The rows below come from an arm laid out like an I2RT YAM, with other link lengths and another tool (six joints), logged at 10 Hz.
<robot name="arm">
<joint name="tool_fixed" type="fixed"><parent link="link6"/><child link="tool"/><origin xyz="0.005 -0.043 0.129" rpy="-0.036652 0 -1.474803"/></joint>
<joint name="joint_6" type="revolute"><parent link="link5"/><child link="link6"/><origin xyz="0.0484 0 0.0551" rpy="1.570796 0 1.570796"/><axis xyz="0 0 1"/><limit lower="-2.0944" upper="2.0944"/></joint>
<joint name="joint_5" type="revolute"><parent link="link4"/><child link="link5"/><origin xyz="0.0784 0.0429 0.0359" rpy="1.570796 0 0"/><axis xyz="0 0 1"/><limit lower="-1.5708" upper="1.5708"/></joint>
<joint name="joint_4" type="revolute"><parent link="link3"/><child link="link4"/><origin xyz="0.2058 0.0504 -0.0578" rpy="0 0 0"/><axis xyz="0 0 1"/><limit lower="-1.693" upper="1.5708"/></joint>
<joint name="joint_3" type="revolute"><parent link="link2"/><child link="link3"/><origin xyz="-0.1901 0 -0.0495" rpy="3.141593 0 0"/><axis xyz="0 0 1"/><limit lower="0" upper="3.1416"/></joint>
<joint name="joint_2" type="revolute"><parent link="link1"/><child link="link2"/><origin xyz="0.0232 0.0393 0.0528" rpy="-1.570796 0 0"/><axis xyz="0 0 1"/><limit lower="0" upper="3.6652"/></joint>
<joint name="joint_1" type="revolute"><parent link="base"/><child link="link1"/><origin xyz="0 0 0.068" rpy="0 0 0"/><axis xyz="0 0 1"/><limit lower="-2.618" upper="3.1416"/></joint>
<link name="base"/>
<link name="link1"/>
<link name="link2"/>
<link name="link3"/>
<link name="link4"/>
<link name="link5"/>
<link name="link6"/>
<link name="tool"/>
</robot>
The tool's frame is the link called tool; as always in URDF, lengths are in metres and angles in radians.
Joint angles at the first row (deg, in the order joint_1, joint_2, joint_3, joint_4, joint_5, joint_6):
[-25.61, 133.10, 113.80, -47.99, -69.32, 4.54]
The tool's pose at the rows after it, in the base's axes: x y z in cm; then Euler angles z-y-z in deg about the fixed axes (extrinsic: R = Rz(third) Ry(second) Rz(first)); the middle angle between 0 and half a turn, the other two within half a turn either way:
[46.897 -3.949 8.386 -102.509 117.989 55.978]
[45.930 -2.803 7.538 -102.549 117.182 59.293]
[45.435 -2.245 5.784 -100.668 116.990 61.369]
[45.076 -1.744 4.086 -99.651 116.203 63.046]
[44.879 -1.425 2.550 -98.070 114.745 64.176]
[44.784 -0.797 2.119 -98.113 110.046 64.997]
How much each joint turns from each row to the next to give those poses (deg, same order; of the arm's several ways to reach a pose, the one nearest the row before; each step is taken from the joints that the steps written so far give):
[-0.06, 1.02, -0.09, -5.92, 6.34, -4.83]
[0.26, 1.69, -0.05, -3.85, -1.46, -6.36]
[0.22, 2.45, -0.56, -0.63, -0.46, -2.21]
[0.15, 2.82, -0.44, 0.22, -0.92, -2.39]
[0.00, 3.01, -0.07, 0.79, -1.51, -0.98]
[0.00, 2.95, -0.07, 0.83, -4.70, -2.40]

